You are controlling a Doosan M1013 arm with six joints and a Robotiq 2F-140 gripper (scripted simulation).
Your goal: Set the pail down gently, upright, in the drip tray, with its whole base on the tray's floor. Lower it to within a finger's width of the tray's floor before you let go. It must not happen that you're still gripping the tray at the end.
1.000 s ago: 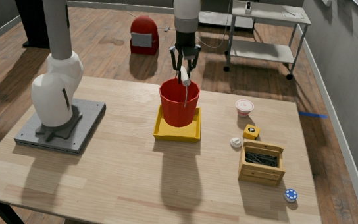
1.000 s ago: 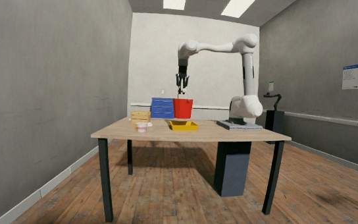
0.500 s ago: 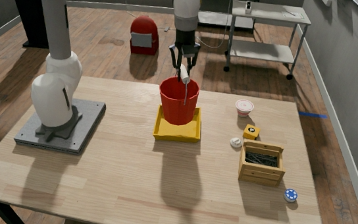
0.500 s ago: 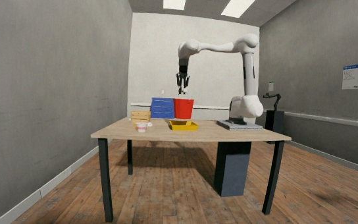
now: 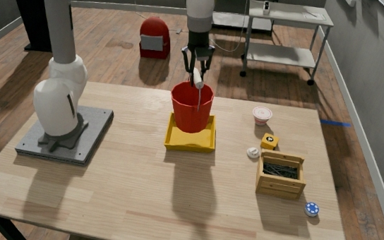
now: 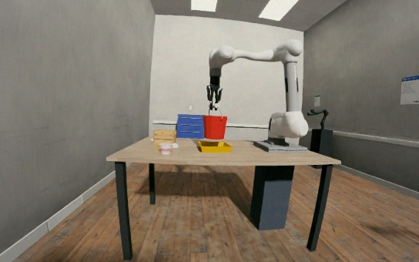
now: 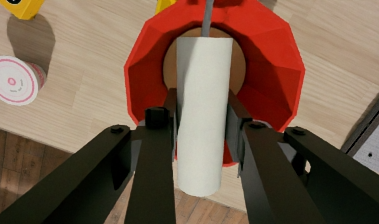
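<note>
My hand is 10 cm above the red pail and 1 cm past it. The rest, counted from my hand: white cup (32 cm ahead, 29 cm below, 17 cm to the left); blue disc (52 cm ahead, 33 cm to the right, 32 cm below); yellow drip tray (32 cm below, 2 cm behind).
</note>
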